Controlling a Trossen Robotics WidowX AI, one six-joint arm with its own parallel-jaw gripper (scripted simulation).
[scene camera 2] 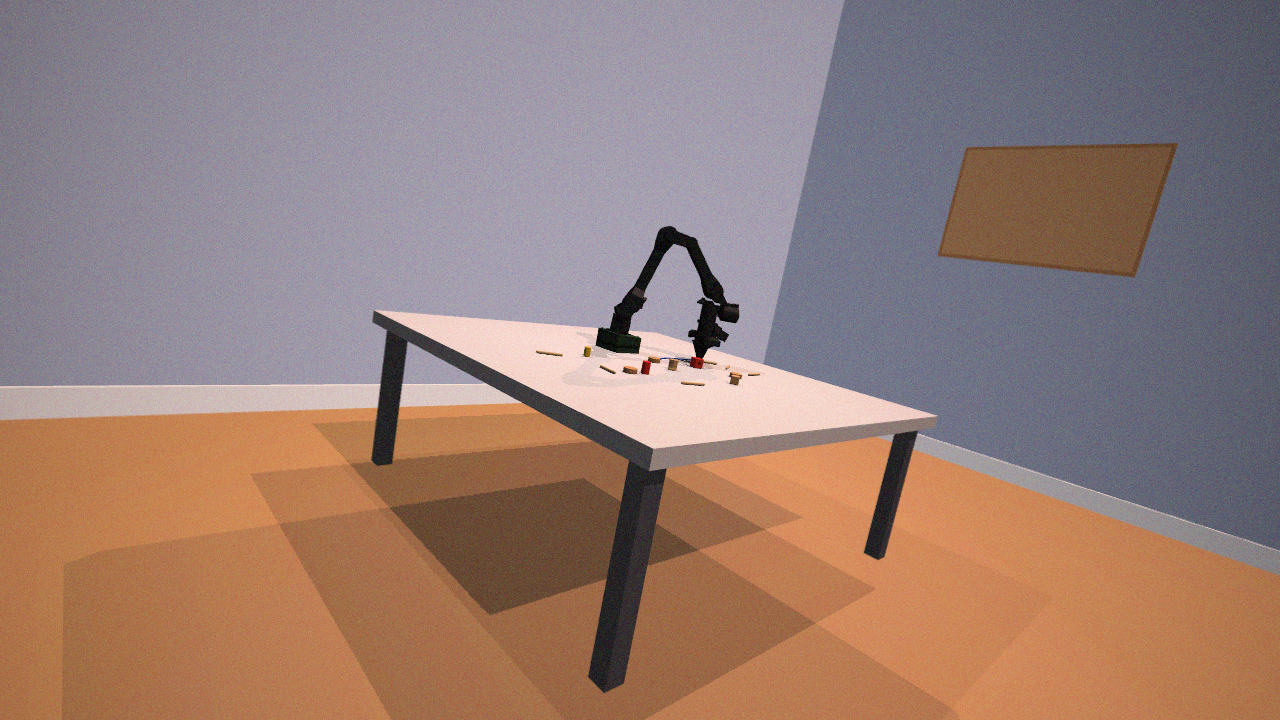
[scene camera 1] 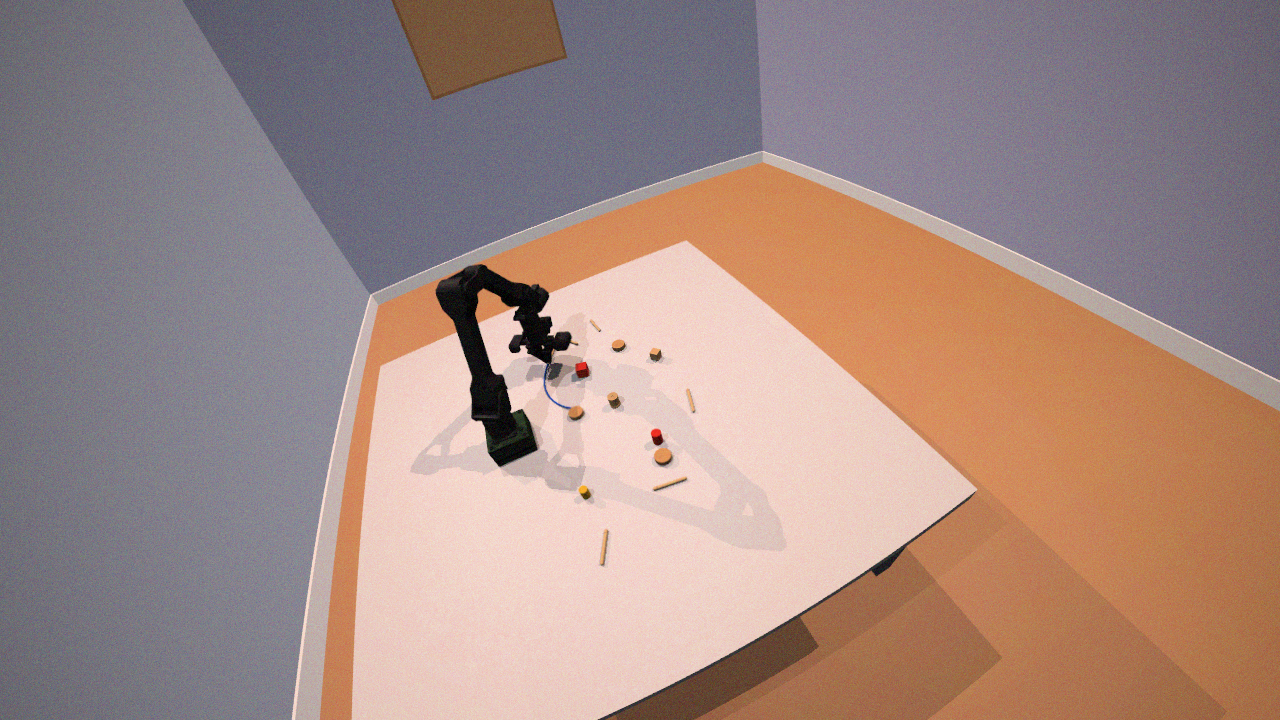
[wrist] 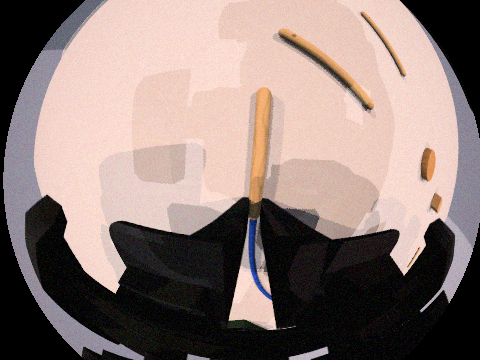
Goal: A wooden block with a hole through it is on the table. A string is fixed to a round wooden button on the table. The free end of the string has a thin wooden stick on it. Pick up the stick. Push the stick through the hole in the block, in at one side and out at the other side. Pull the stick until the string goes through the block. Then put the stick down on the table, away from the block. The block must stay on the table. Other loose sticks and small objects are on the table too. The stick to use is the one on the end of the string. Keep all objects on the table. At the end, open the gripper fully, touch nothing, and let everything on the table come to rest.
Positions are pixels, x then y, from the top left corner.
Labels:
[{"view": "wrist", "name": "my gripper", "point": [254, 204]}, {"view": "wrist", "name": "thin wooden stick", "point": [263, 97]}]

